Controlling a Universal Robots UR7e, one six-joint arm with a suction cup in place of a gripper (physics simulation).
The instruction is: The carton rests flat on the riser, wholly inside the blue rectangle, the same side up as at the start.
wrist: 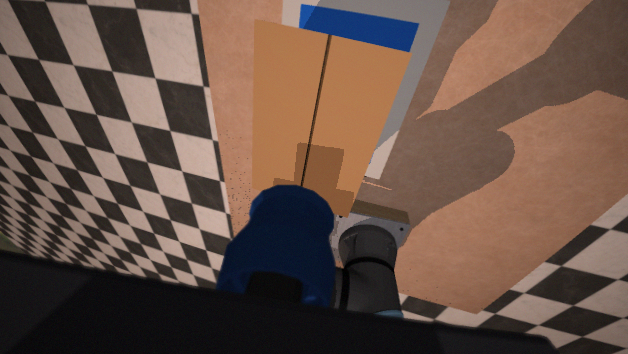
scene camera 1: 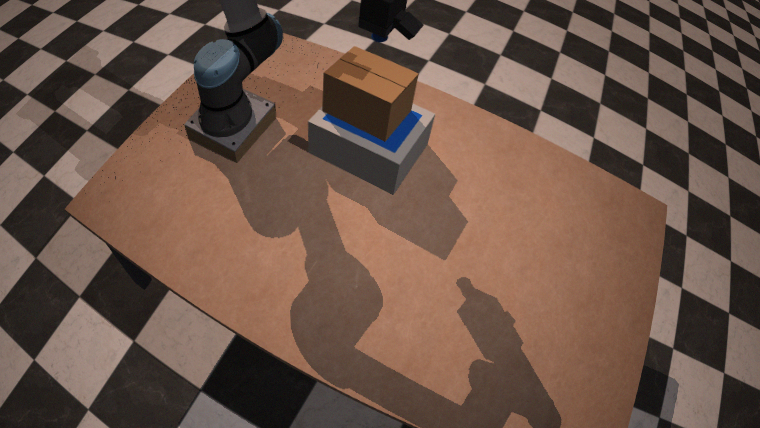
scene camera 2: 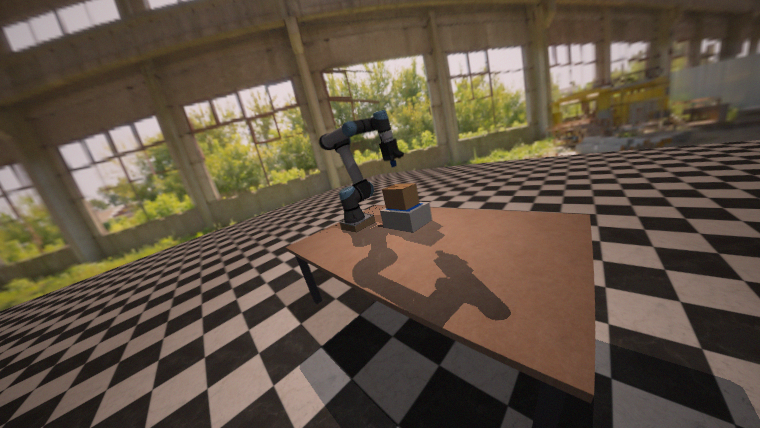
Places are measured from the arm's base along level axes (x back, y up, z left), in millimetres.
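Pixels of known places: hand, its tool point: [wrist: 291,221] [scene camera 1: 379,36] [scene camera 2: 394,166]; arm's base, origin of its link: [wrist: 366,245] [scene camera 1: 225,115] [scene camera 2: 354,218].
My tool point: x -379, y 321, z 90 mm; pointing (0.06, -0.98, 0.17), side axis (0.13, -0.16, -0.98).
Observation:
For each thing: its top centre in the pictures, then the offset to it from my tool point. Level surfaces: height alone.
- brown carton, centre of its top: [wrist: 310,138] [scene camera 1: 371,72] [scene camera 2: 398,186] dz +25, dx +16, dy -132 mm
- grey riser, centre of its top: [wrist: 340,95] [scene camera 1: 373,116] [scene camera 2: 404,206] dz +12, dx -5, dy -262 mm
- blue rectangle, centre of its top: [wrist: 340,95] [scene camera 1: 373,116] dz +12, dx -5, dy -262 mm
- brown table, height of its surface: dy -382 mm
A brown carton [scene camera 1: 355,98] [scene camera 2: 401,196] [wrist: 362,100] sits flat and upright on the grey riser [scene camera 1: 351,154] [scene camera 2: 420,219] [wrist: 417,60], its seamed face up. The blue rectangle [scene camera 1: 396,143] [scene camera 2: 408,208] [wrist: 365,30] on the riser's top shows along two sides of the carton in scene camera 1. The carton hides the rectangle's far edges, so I cannot tell whether it is wholly inside. My suction gripper [scene camera 1: 379,38] [scene camera 2: 393,163] [wrist: 292,200] has a blue cup, is open and holds nothing. It hangs above the carton, apart from it.
The arm's base [scene camera 1: 231,140] [scene camera 2: 357,223] [wrist: 372,220] stands on the brown table [scene camera 1: 558,212] [scene camera 2: 531,265] [wrist: 465,240], beside the riser. Shadows of the arm and the riser lie across the table top. The riser and carton are near the table's back edge.

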